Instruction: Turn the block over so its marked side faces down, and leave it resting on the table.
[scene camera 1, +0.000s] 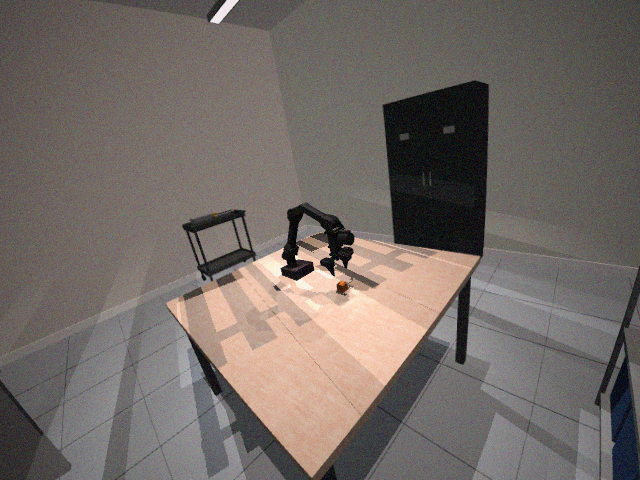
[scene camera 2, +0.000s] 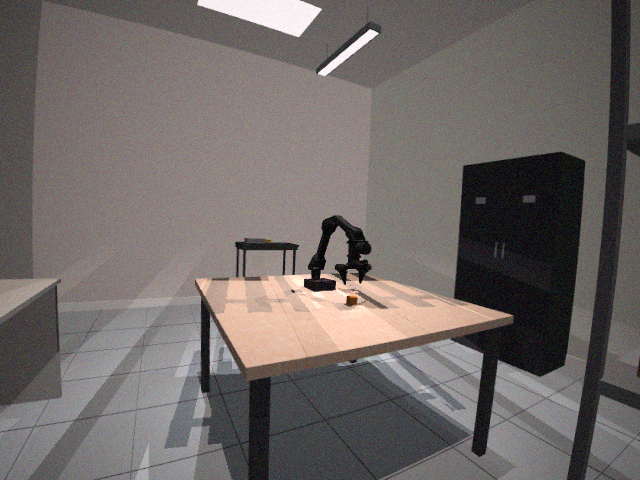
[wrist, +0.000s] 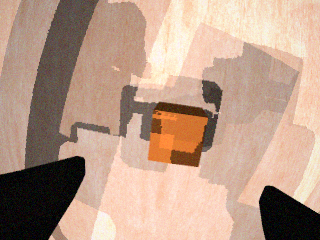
Note:
My gripper (wrist: 175, 184) is open, with nothing in its grasp. Also in view: a block (wrist: 178, 132).

